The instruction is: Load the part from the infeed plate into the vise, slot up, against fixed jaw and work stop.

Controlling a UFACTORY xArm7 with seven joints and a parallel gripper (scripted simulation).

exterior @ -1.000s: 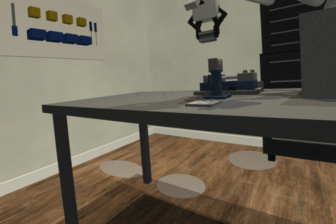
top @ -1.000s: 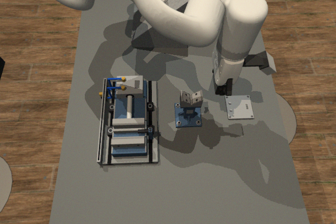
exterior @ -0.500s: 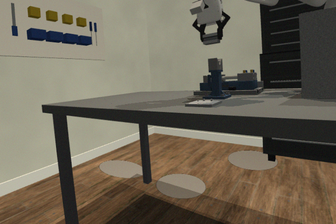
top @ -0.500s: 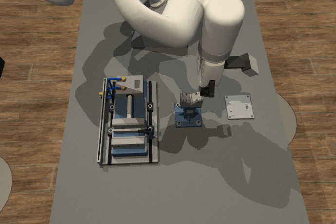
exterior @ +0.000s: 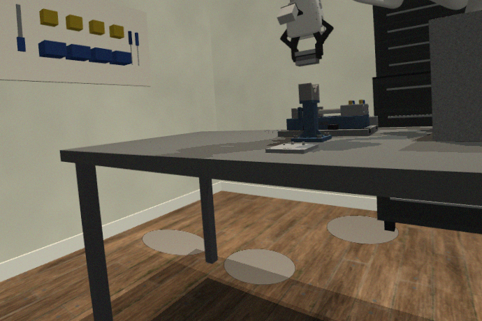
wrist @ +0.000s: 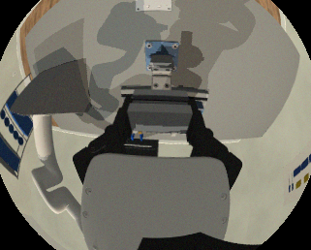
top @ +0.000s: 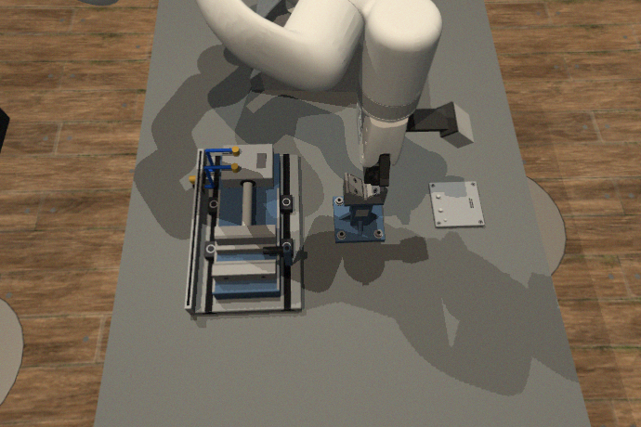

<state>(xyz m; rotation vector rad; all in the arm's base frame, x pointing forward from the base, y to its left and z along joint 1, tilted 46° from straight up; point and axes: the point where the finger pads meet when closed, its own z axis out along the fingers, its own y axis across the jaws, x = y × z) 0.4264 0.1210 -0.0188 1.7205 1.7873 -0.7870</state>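
Now: hand 19 cm above the V-block post. The rest, counted from my hand: part 1 cm to the left, 1 cm below; then cylinder rod 20 cm to the right, 17 cm below, 1 cm ahead; then work stop 15 cm to the right, 15 cm below, 9 cm ahead.
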